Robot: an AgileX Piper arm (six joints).
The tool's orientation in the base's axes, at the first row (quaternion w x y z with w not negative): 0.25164 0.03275 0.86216 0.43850
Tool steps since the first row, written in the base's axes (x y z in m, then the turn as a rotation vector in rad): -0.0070 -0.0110 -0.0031 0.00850 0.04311 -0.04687; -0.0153 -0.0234 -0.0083 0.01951 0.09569 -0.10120; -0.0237 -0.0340 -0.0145 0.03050 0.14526 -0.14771; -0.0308 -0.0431 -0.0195 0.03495 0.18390 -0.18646; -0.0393 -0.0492 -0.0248 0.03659 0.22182 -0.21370; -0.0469 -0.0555 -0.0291 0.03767 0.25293 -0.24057; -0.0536 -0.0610 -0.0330 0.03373 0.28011 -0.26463; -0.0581 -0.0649 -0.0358 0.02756 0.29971 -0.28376
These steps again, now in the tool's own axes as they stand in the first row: 0.0043 -0.0080 -0.0099 0.02353 -0.01117 0.05873; 0.0102 -0.0183 -0.0203 0.05053 -0.02271 0.12927; 0.0171 -0.0282 -0.0290 0.07354 -0.03004 0.19375; 0.0228 -0.0364 -0.0366 0.09607 -0.03701 0.24333; 0.0307 -0.0429 -0.0424 0.11619 -0.03507 0.28545; 0.0373 -0.0488 -0.0485 0.13476 -0.03693 0.32209; 0.0432 -0.0541 -0.0538 0.15547 -0.03820 0.35213; 0.0471 -0.0579 -0.0574 0.17403 -0.03995 0.37312
